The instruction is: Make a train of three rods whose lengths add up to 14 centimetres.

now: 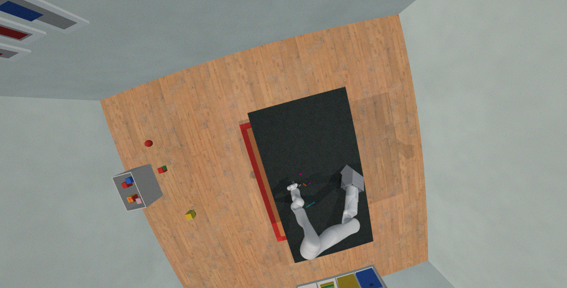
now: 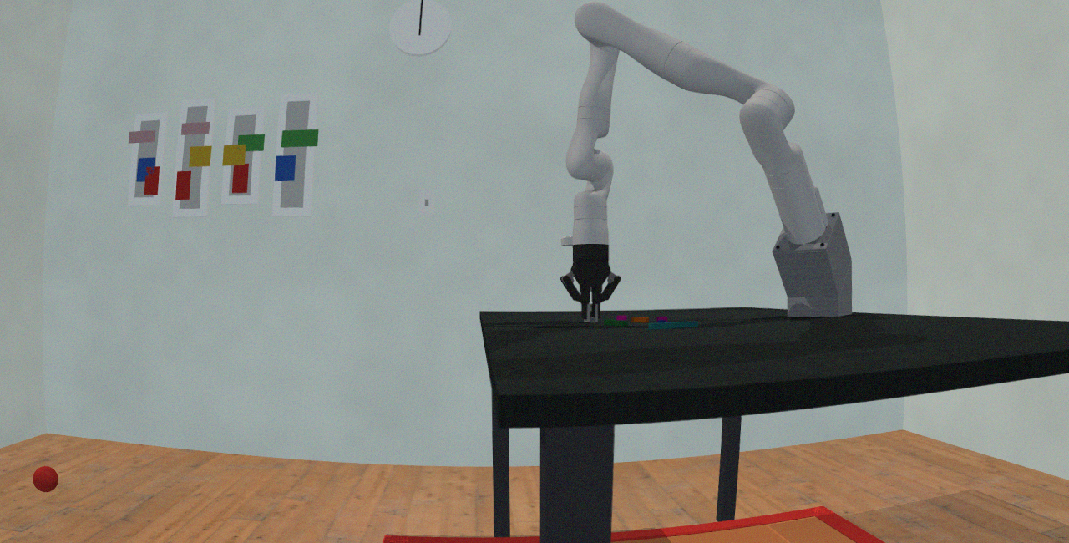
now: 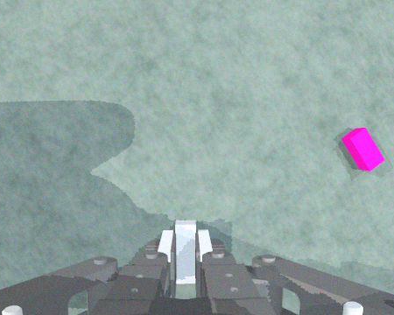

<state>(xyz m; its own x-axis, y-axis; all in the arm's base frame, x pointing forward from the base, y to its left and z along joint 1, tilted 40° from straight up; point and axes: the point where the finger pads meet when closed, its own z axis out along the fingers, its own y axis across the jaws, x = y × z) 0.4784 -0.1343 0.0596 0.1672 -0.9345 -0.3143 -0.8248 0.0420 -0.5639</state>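
The small blue rod lies 180 mm to the left of my hand, 110 mm behind it and 10 mm below it. The rest, counted from my hand: green rod 140 mm to the left, 30 mm behind, 10 mm below; grey rod 10 mm below; orange rod 90 mm behind, 40 mm to the left, 10 mm below.
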